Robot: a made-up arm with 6 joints.
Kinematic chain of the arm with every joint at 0, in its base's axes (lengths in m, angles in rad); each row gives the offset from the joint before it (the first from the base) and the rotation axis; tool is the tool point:
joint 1: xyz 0 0 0.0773 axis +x
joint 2: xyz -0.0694 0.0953 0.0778 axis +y
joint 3: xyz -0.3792 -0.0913 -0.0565 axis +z
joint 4: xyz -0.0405 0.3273 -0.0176 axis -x
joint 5: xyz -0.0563 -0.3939 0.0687 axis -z
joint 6: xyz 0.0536 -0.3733 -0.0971 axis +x
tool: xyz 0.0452 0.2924 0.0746
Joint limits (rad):
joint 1: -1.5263..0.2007
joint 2: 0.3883..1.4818
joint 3: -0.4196..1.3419
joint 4: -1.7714..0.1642
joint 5: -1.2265..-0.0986
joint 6: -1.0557..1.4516
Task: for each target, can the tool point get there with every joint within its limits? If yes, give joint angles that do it. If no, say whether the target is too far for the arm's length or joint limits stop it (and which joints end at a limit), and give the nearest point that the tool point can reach.
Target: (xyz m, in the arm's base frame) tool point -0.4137 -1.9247 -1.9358
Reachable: no: too far | nearest point -0.3788 -0.3745 -0.5637 | short by 2.071 m
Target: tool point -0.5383 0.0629 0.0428
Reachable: yes | joints -0.0946 0.6413 -0.0898 -1.2275 -1.1104 0.3680
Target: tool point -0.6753 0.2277 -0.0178
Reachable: yes | joints -0.2367 0.8333 -0.0776 -1.0348 -0.5239 -0.6982
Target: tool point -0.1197 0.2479 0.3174
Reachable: yes | joints -0.5341 0.9223 1.1699 -0.0928 -1.0750 0.7585
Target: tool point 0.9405 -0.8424 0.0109
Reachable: no: joint limits stop it (at a limit: joint 1, joint 2, joint 4, joint 5, joint 6) | nearest point 0.2358 -0.4137 0.2908 | short by 0.871 m
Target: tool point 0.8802 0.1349 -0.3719
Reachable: no: joint limits stop it (at a limit: joint 1, joint 2, joint 3, joint 4, joint 6) | nearest point 0.2169 0.1961 -0.1167 | short by 0.713 m
